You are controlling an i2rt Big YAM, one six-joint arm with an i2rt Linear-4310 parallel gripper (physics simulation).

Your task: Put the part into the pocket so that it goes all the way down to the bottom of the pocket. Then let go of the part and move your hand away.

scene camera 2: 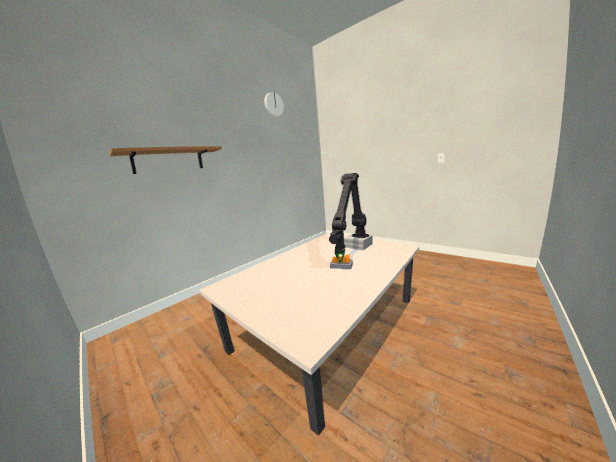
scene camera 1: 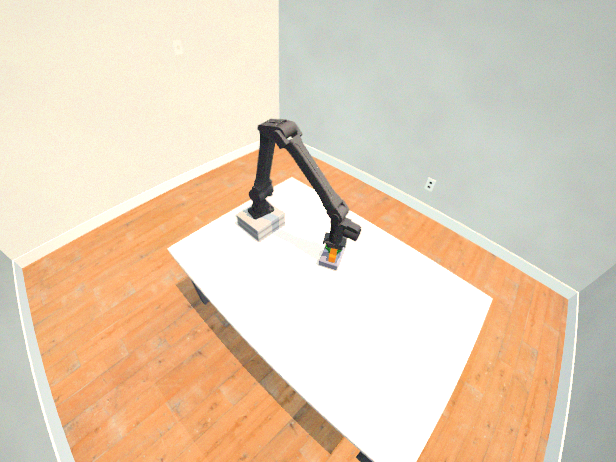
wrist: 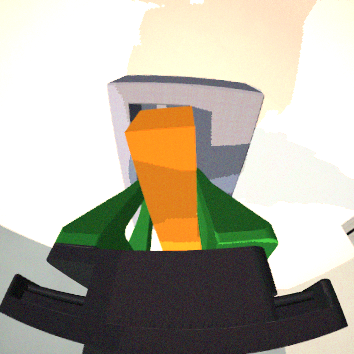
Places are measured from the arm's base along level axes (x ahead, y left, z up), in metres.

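Pixels of known places: gripper, fingertip midpoint: [scene camera 2: 340, 261] [scene camera 1: 333, 253] [wrist: 173, 175]; arm's base, origin of the base link: [scene camera 2: 360, 236] [scene camera 1: 261, 210].
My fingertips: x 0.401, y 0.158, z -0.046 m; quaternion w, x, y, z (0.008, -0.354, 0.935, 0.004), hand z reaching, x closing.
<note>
For each thing: its top centre in the pictures, then the offset to it from my fingertips. Level surfaces: height alone.
- orange part, middle of its top: [wrist: 196, 211] [scene camera 1: 330, 248] [scene camera 2: 341, 256] dx -0.014, dy -0.007, dz +0.031 m
- grey block with the pocket, middle of its top: [wrist: 179, 182] [scene camera 1: 332, 252] [scene camera 2: 341, 261] dx -0.007, dy +0.002, dz +0.001 m
- white table, its level: dz -0.036 m
The orange part [scene camera 1: 332, 255] [scene camera 2: 345, 260] [wrist: 166, 150] is a long block held between the green fingers of my gripper [scene camera 1: 333, 248] [scene camera 2: 340, 257] [wrist: 173, 175]. The gripper points down and is shut on the part. The grey block with the pocket [scene camera 1: 327, 265] [scene camera 2: 341, 266] [wrist: 232, 107] lies on the table directly under the part. In the wrist view the part's far end stands over the pocket opening, with a dark gap at its upper left and a strip of grey to its right. The part stands above the block's rim; how deep its lower side sits is hidden.
The white table [scene camera 1: 350, 325] [scene camera 2: 300, 300] bears the block and the arm's base, which stands on a light grey striped box [scene camera 1: 259, 229] [scene camera 2: 364, 243]. A wooden shelf [scene camera 2: 165, 150] and a clock [scene camera 2: 274, 104] hang on the wall away from the arm.
</note>
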